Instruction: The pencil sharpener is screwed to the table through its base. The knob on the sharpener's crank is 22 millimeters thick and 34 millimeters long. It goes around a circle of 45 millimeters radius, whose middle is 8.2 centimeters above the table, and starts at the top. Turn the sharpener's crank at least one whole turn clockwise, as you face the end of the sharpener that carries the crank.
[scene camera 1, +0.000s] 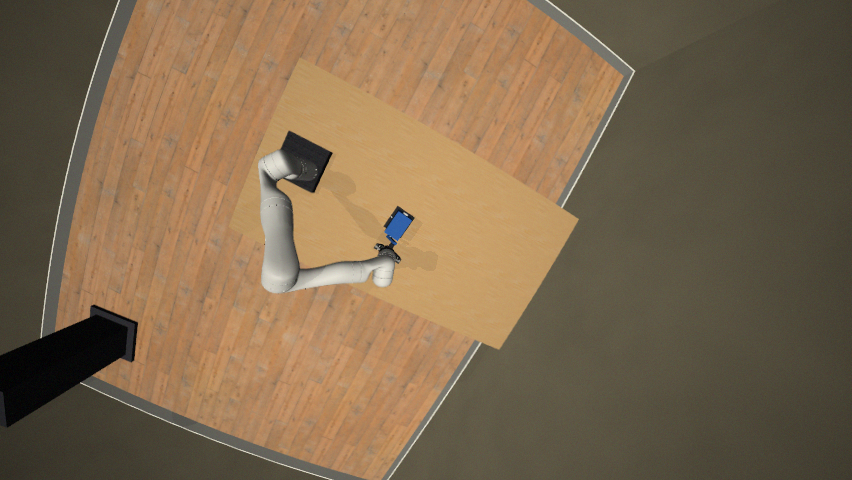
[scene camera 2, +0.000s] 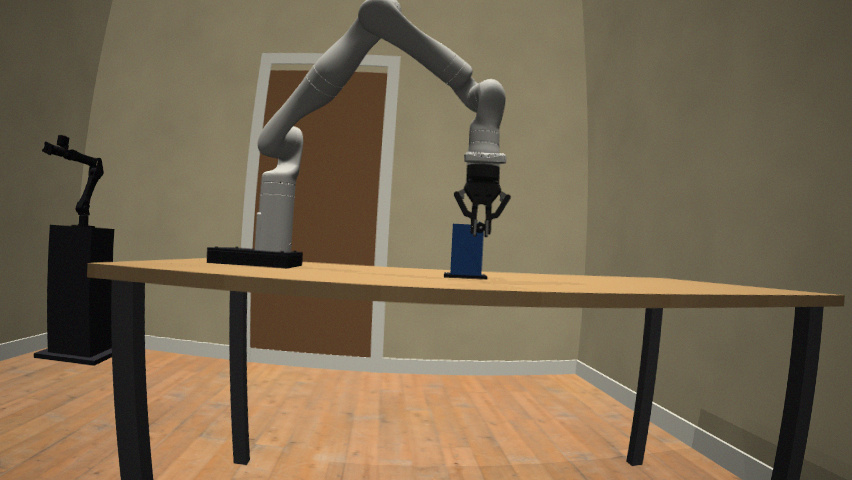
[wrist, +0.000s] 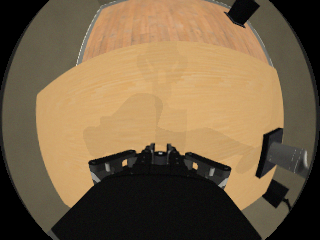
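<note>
Looking through scene camera 2, I see my gripper (scene camera 2: 480, 236) and a blue pencil sharpener (scene camera 2: 465, 264). The wrist view shows my gripper too (wrist: 160, 148).
</note>
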